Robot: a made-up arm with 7 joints. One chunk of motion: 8 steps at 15 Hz.
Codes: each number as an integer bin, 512 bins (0 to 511) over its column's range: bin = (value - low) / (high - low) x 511, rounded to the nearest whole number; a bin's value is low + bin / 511 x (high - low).
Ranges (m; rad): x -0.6..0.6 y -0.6..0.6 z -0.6..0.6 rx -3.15..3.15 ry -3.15..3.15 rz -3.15..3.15
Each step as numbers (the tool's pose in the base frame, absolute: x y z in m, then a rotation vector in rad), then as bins.
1 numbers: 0.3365 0.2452 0.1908 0.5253 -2.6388 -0.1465
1 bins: 399 360 337 298 41 244
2 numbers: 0.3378 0.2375 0.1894 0.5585 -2.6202 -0.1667
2 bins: 399 357 336 301 43 242
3 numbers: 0.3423 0.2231 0.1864 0.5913 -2.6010 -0.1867
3 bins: 401 351 335 303 45 240
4 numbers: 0.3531 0.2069 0.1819 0.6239 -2.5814 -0.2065
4 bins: 406 344 333 306 46 239
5 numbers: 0.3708 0.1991 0.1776 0.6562 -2.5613 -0.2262
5 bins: 413 340 331 309 48 237
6 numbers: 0.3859 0.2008 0.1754 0.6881 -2.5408 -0.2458
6 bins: 420 341 330 311 49 236
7 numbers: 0.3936 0.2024 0.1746 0.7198 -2.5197 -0.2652
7 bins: 423 342 330 314 51 234
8 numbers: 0.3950 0.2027 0.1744 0.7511 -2.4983 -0.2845
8 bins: 424 342 330 316 53 232
